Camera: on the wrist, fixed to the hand. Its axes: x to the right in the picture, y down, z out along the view.
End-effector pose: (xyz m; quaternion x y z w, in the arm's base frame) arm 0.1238 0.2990 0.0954 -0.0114 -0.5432 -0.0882 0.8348
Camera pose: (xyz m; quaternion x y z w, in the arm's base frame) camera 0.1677 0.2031 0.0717 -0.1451 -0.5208 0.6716 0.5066
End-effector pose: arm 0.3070 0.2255 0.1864 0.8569 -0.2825 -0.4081 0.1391
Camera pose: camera 0.3915 0.2923 0.1771 0.3315 -0.9100 -0.2411 0.0630
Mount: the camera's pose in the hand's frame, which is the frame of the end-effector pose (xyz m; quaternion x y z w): 0.0087 -0.0892 -0.0604 0.2954 -0.1801 0.6783 0.6483
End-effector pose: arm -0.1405 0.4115 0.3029 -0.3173 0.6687 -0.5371 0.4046
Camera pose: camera -0.1988 0.4121 0.3939 0.2706 0.4172 -0.2141 0.8407
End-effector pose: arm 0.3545 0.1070 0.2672 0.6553 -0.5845 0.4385 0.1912
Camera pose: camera 0.4160 0.1696 0.3303 -0.1638 0.7283 -0.4686 0.4723
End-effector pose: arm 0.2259 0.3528 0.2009 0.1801 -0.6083 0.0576 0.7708
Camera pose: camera 0.3110 0.2898 0.1789 -0.0578 -0.6383 0.7074 0.2979
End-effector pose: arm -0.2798 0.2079 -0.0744 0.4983 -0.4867 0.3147 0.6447
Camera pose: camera -0.1785 0.2373 -0.0980 -0.2400 0.6767 -0.6954 0.0304
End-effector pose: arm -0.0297 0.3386 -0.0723 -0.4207 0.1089 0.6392 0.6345
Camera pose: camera 0.0763 0.3195 -0.0806 0.1037 0.4305 0.8883 0.1217
